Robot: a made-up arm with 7 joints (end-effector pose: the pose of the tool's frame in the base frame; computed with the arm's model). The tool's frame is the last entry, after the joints. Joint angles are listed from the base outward.
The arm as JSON. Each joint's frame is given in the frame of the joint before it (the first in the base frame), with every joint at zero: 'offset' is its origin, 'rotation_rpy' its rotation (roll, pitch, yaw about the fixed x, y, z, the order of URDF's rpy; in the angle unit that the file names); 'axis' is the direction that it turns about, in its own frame. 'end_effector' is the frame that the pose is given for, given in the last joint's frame.
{
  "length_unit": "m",
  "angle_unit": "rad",
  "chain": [
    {
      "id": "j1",
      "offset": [
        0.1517,
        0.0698,
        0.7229
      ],
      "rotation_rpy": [
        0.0,
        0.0,
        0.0
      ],
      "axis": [
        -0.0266,
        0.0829,
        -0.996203
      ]
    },
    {
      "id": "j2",
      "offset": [
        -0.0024,
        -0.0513,
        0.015
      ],
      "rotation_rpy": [
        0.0,
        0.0,
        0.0
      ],
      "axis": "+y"
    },
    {
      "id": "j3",
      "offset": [
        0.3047,
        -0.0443,
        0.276
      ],
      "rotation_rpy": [
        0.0,
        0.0,
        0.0
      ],
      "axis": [
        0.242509,
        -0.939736,
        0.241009
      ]
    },
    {
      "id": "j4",
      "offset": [
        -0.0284,
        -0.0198,
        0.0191
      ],
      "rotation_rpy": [
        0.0,
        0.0,
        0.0
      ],
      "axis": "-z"
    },
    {
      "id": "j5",
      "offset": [
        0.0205,
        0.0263,
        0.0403
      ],
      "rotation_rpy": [
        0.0,
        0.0,
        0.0
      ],
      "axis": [
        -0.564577,
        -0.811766,
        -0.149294
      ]
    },
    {
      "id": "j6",
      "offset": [
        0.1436,
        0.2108,
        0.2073
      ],
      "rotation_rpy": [
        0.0,
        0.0,
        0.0
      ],
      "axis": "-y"
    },
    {
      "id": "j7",
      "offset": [
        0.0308,
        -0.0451,
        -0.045
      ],
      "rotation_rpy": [
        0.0,
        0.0,
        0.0
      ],
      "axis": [
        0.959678,
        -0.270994,
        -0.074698
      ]
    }
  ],
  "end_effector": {
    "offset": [
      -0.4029,
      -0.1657,
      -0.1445
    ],
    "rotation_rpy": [
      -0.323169,
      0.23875,
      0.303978
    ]
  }
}
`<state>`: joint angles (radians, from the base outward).
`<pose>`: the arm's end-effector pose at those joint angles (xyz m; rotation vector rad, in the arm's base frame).
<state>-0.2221 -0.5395 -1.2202 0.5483 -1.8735 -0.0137 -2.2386</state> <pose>0.7145 -0.4289 1.1800 -0.3171 1.4614 1.8625</pose>
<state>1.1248 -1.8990 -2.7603 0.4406 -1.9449 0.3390 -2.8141</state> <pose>-0.4195 -0.1539 0.9292 0.5292 1.1884 0.8516</pose>
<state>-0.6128 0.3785 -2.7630 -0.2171 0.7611 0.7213 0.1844</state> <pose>0.4402 0.0925 0.9984 -1.0291 1.7834 1.1626</pose>
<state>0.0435 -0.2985 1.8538 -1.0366 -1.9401 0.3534 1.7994</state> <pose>0.0182 0.0120 0.6526 0.7800 0.0310 1.3896</pose>
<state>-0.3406 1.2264 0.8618 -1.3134 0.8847 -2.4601 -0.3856</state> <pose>0.5755 -0.0542 1.2456 -1.6132 1.5076 1.8110</pose>
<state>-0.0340 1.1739 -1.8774 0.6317 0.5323 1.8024 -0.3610</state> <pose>0.5072 -0.3699 0.4983 -1.2251 0.7499 1.8520</pose>
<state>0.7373 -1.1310 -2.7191 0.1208 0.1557 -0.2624 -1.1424</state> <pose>0.3989 -0.2503 1.3045 0.3056 2.6248 0.4718</pose>
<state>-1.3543 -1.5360 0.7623 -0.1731 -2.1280 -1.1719 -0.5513</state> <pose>0.1359 -0.3752 1.5100 2.2960 0.2543 -1.9536</pose>
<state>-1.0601 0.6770 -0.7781 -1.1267 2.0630 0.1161 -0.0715</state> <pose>0.4532 0.2614 0.7268 -0.2458 -0.9882 1.5658</pose>
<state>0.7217 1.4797 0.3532 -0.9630 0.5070 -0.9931 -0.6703</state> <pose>0.4535 -0.5813 0.8772 -0.0978 1.2544 1.3897</pose>
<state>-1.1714 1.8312 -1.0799 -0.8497 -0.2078 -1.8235 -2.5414</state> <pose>-0.2626 0.3553 -0.0161 -1.8287 0.1037 -0.8640</pose>
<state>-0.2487 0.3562 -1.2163 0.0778 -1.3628 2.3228 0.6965</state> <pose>0.3188 0.1064 0.3092 -0.2456 -0.0310 -0.2158</pose>
